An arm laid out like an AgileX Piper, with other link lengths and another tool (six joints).
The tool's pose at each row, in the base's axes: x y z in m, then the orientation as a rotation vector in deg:
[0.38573 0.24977 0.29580 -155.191 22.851 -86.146]
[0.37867 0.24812 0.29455 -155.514 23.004 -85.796]
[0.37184 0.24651 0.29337 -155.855 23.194 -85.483]
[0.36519 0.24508 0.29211 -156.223 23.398 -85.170]
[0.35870 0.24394 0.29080 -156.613 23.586 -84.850]
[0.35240 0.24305 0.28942 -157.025 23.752 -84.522]
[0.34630 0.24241 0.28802 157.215 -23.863 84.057]
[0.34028 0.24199 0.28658 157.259 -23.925 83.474]
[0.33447 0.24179 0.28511 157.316 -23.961 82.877]
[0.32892 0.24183 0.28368 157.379 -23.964 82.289]
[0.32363 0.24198 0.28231 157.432 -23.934 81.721]
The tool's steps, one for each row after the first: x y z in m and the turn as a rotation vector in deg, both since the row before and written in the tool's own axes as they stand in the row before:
[-0.00422 0.00327 -0.00506 -0.191 -0.276 -0.003]
[-0.00408 0.00319 -0.00488 -0.233 -0.255 -0.003]
[-0.00412 0.00301 -0.00468 -0.261 -0.259 -0.010]
[-0.00416 0.00272 -0.00452 -0.269 -0.267 -0.028]
[-0.00420 0.00246 -0.00432 -0.275 -0.276 -0.049]
[-0.00419 0.00219 -0.00414 -0.275 -0.285 -0.063]
[-0.00426 0.00198 -0.00405 -0.264 -0.308 -0.075]
[-0.00425 0.00174 -0.00386 -0.255 -0.321 -0.089]
[-0.00415 0.00145 -0.00367 -0.239 -0.320 -0.105]
[-0.00401 0.00128 -0.00348 -0.230 -0.306 -0.123]

